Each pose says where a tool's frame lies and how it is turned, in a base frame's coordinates. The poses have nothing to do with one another.
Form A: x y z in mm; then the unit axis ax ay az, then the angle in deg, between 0 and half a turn.
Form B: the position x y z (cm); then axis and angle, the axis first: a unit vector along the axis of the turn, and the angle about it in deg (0 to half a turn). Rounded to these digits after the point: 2 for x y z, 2 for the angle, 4 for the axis.
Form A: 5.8 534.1 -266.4 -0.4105 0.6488 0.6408 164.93
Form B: 0.58 53.41 -26.64 -0.4105 0.6488 0.6408 164.93
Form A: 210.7 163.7 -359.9 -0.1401 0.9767 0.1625 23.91
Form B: 21.07 16.37 -35.99 -0.1401 0.9767 0.1625 23.91
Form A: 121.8 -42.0 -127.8 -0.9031 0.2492 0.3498 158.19
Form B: 12.18 -4.20 -12.78 -0.9031 0.2492 0.3498 158.19
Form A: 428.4 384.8 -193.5 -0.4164 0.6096 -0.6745 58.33
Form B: 42.84 38.48 -19.35 -0.4164 0.6096 -0.6745 58.33
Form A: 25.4 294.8 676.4 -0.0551 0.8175 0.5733 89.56
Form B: 2.54 29.48 67.64 -0.0551 0.8175 0.5733 89.56
